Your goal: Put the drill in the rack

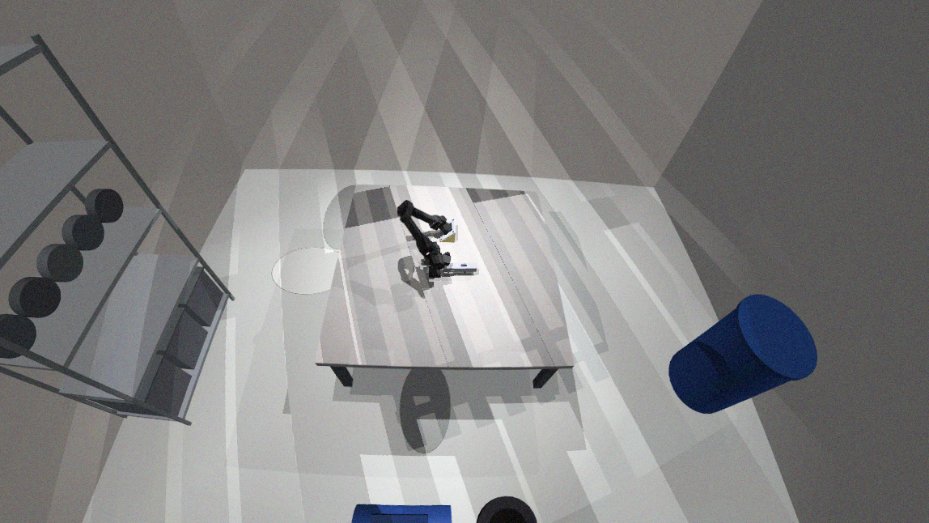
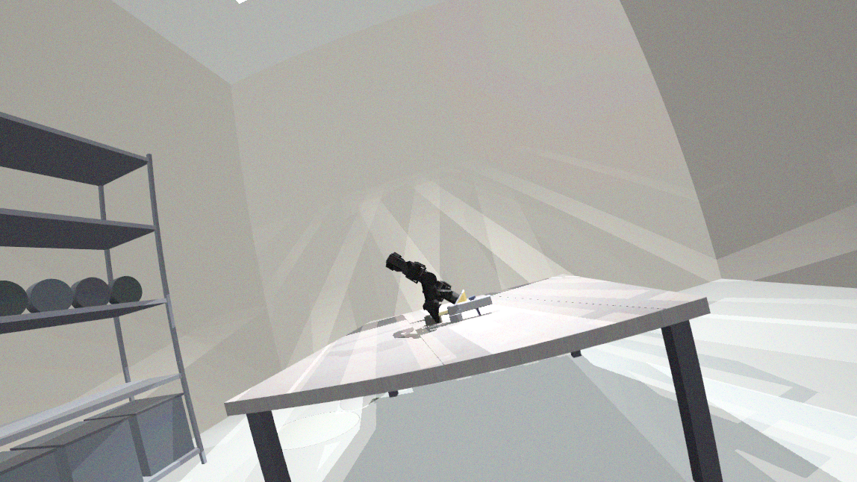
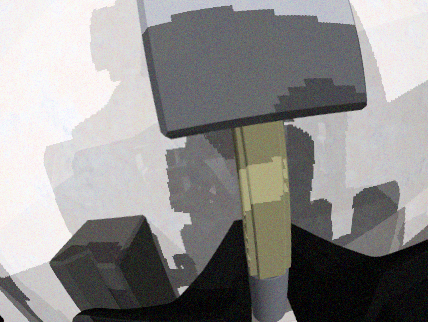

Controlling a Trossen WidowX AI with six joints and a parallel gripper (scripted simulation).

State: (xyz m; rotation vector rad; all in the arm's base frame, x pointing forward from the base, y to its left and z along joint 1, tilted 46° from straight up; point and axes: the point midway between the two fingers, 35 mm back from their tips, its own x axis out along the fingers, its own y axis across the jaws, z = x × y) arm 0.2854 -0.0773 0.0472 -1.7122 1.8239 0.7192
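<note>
My gripper tip is now 40 mm to the right of the drill and 40 mm below it. The rest, counted from my gripper tip: rack (80 mm behind, 30 mm to the right, 10 mm above); then grey housing (140 mm to the left, 30 mm above).
</note>
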